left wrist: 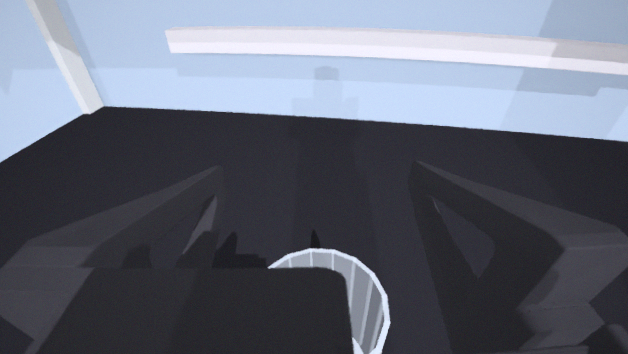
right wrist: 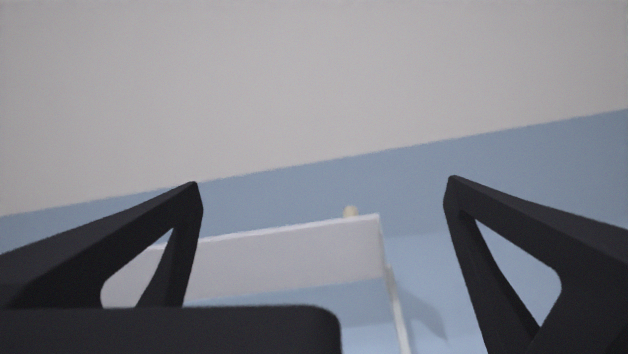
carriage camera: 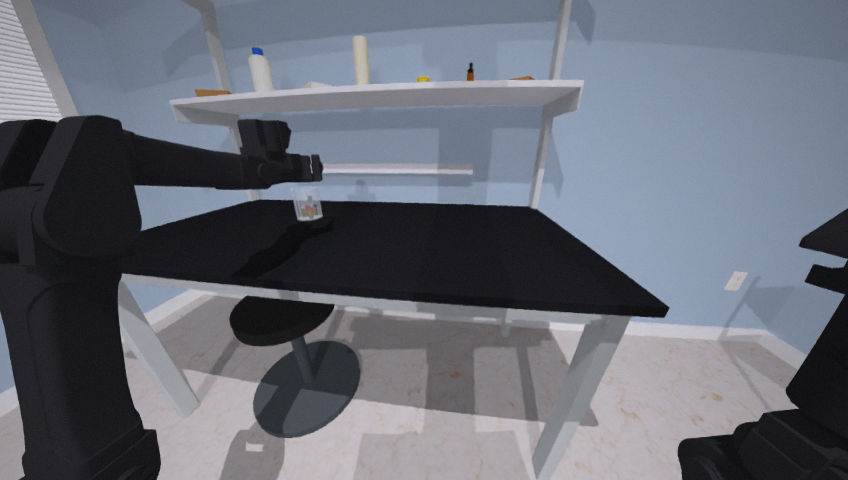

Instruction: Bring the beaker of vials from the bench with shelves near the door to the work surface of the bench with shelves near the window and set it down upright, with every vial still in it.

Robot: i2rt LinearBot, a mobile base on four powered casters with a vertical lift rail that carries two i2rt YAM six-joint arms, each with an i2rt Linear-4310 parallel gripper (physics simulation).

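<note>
The clear beaker (carriage camera: 308,205) (left wrist: 364,282) is below my left gripper (carriage camera: 317,168) (left wrist: 317,174), apart from its fingers. It looks roughly upright, low over or on the black work surface (carriage camera: 446,249) (left wrist: 240,145); I cannot tell whether its base touches. Brown and red vials show inside it in the carriage view; in the left wrist view the gripper body hides most of the beaker and the vials do not show. The left gripper is open and empty. My right gripper (carriage camera: 812,260) (right wrist: 322,192) is open and empty, off to the right of the bench.
A white shelf (carriage camera: 380,95) with a white bottle (carriage camera: 260,72), a cream cylinder (carriage camera: 361,60) and small items is above the bench. A white bar (carriage camera: 398,168) (left wrist: 350,42) runs along the wall. A black stool (carriage camera: 279,321) is under the front edge. Window blinds (carriage camera: 23,71) are at left.
</note>
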